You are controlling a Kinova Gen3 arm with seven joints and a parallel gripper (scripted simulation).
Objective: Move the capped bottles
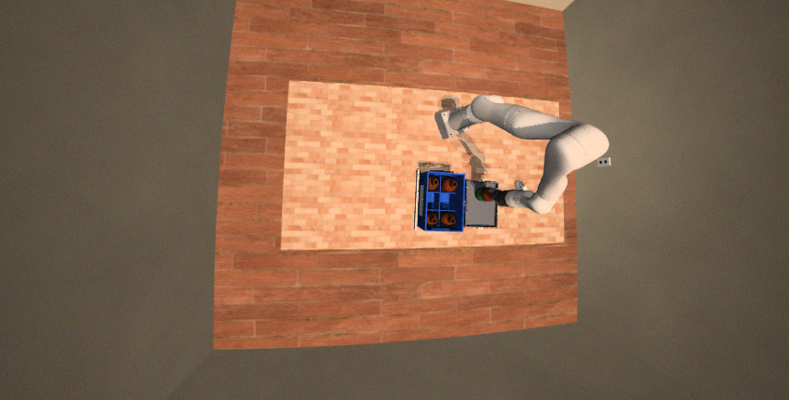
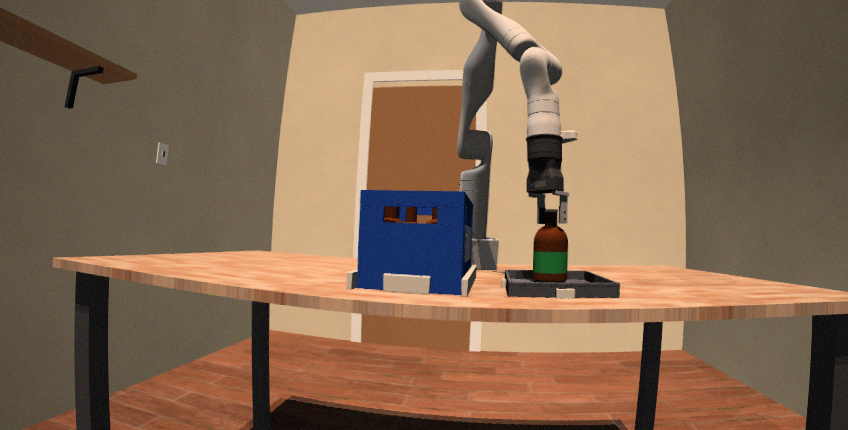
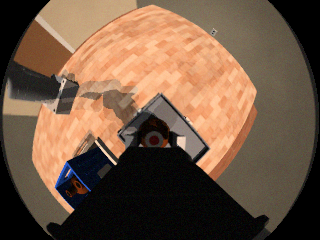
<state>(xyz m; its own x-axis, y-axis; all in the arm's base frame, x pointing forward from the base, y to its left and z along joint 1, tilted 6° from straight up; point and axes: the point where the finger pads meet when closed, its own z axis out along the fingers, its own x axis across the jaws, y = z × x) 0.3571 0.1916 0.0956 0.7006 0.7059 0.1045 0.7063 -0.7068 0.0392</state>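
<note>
Now: the glass bottle 60 mm below my hand. Also, from my hand: blue crate (50 mm ahead, 270 mm to the right, 60 mm below); grey tray (60 mm ahead, 140 mm below).
</note>
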